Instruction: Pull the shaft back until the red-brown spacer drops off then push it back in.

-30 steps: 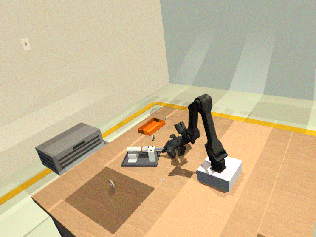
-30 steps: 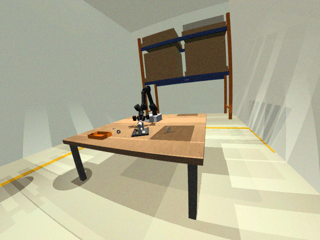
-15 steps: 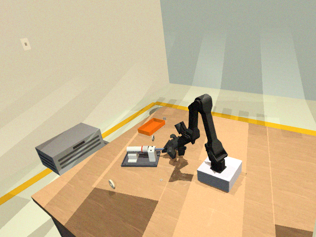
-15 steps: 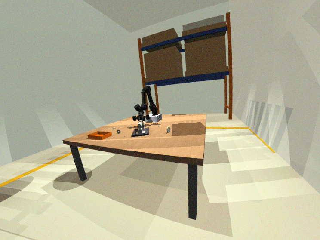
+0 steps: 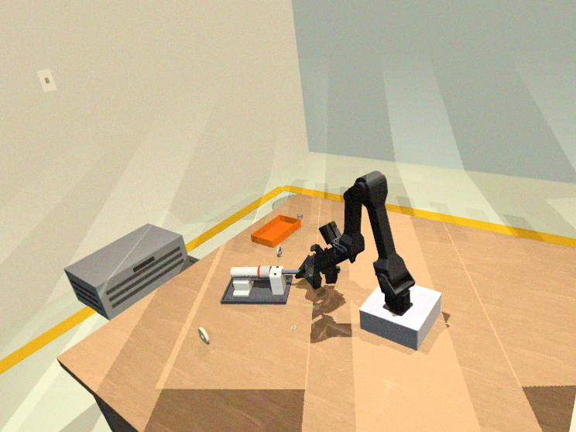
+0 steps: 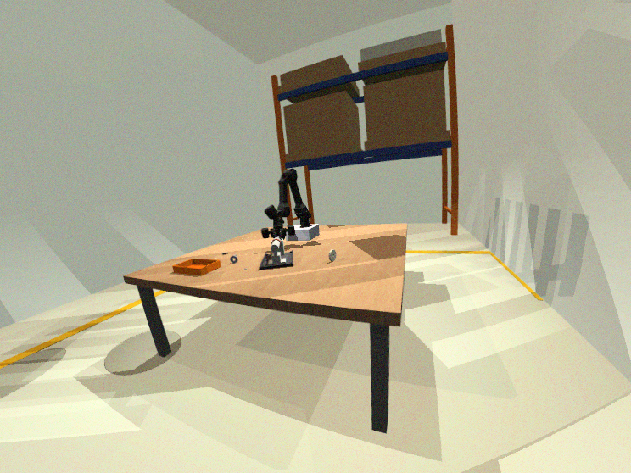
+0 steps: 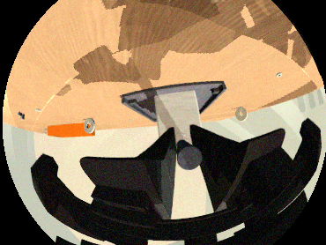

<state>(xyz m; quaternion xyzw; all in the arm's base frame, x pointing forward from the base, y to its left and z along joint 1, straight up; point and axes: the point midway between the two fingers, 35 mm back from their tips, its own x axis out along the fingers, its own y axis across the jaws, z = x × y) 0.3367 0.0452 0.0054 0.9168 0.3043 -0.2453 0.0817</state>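
My gripper tip is 3 cm short of the shaft, 2 cm to the right of it and 2 cm below it. Also, from my gripper tip: red-brown spacer 10 cm ahead, 7 cm to the left, 2 cm above; then pale ring 35 cm to the left, 5 cm ahead, 4 cm below; then orange tray 36 cm ahead, 22 cm to the right, 5 cm below.
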